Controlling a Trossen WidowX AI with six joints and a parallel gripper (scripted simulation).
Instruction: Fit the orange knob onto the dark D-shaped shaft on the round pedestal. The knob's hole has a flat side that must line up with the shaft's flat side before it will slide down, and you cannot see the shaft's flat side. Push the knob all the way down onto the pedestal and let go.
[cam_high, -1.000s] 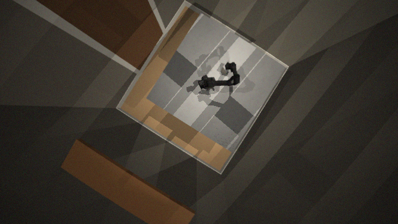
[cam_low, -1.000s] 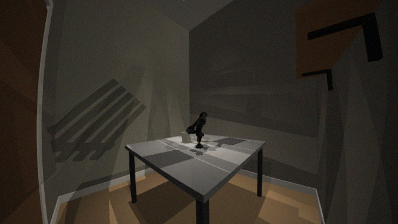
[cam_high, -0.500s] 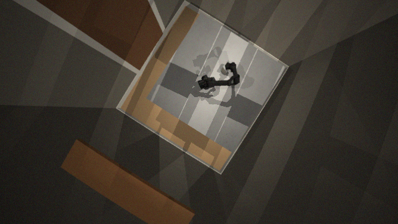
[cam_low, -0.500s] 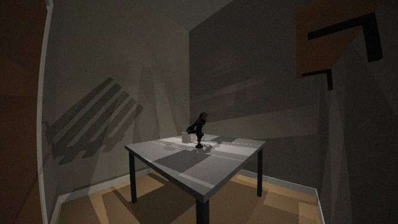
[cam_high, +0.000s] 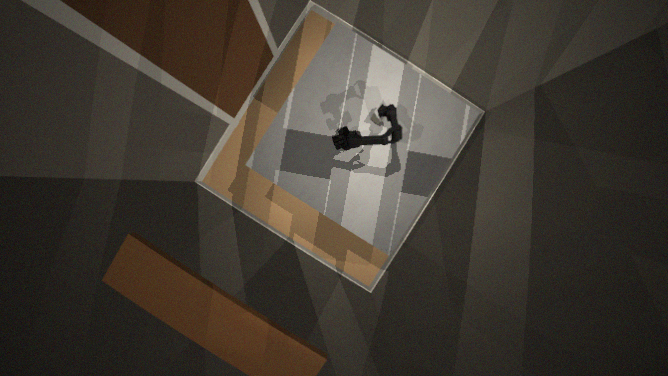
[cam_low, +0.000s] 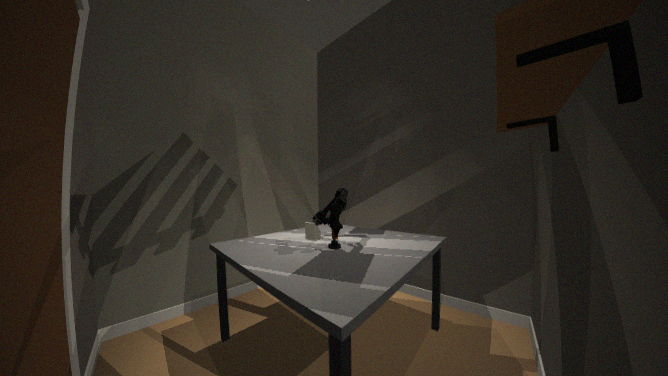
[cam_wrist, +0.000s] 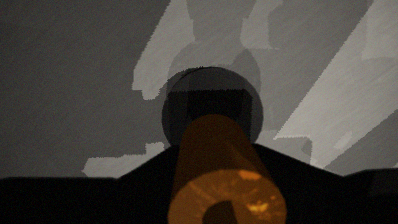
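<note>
The dark round pedestal lies 40 mm below my gripper tip. The rest, counted from my gripper tip: orange knob (20 mm above).
</note>
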